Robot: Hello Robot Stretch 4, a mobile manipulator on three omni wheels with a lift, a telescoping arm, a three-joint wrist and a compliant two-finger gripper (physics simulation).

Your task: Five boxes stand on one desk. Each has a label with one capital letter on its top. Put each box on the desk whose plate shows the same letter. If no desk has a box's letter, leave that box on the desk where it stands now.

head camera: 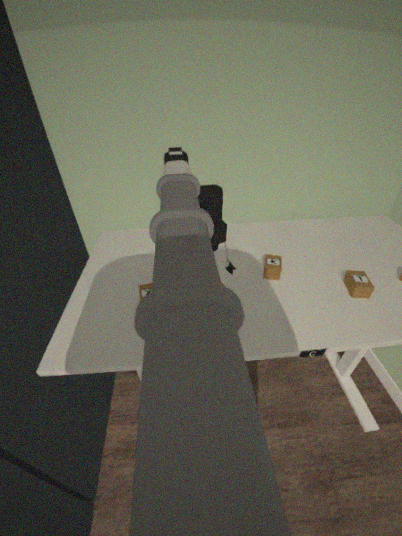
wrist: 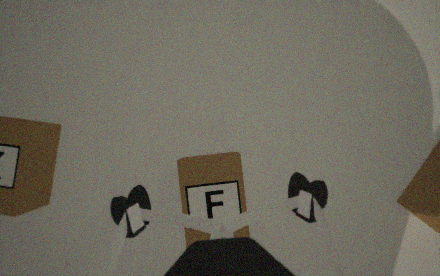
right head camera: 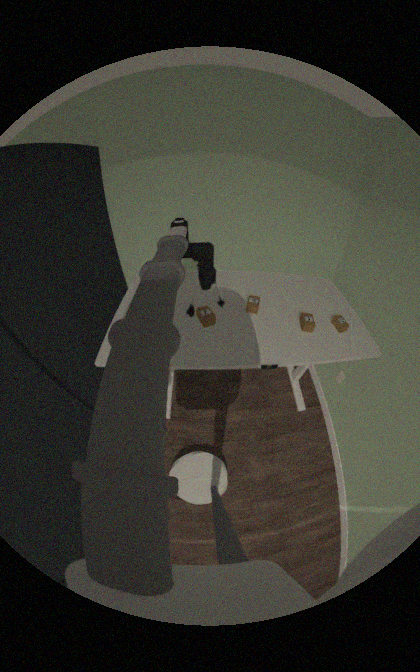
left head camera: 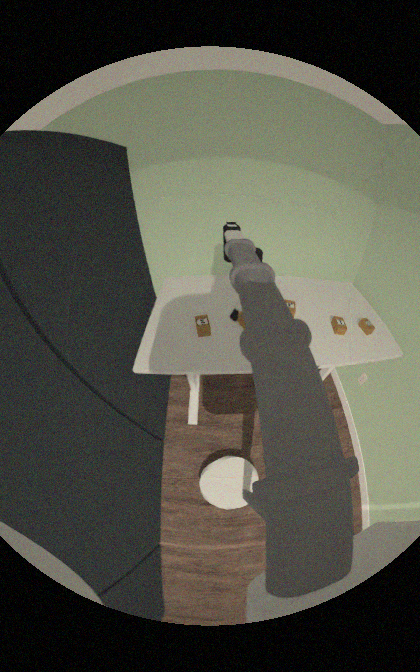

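My gripper [right head camera: 205,306] [wrist: 219,195] is open above the desk. Its fingertips stand apart on either side of the box labelled F [right head camera: 206,320] [wrist: 212,170], touching neither side. My arm hides most of that box in the left head view. A box with an X-like letter [left head camera: 202,327] [wrist: 35,167] stands to its left. To its right stand a box with a hard-to-read label [head camera: 272,270] [right head camera: 253,305], a box marked T or Y [head camera: 360,287] [left head camera: 339,326] [right head camera: 307,323] and a far-right box [left head camera: 366,326] [right head camera: 340,324]. The desk's black plate [head camera: 312,353] [right head camera: 269,367] shows C or G.
The white desk [head camera: 330,325] [left head camera: 360,350] [right head camera: 340,350] stands against the green wall [head camera: 300,125]. A tall dark panel [head camera: 30,250] [left head camera: 65,300] [right head camera: 50,250] rises on the left. A round white object [left head camera: 225,482] [right head camera: 192,477] is on the wooden floor in front of the desk.
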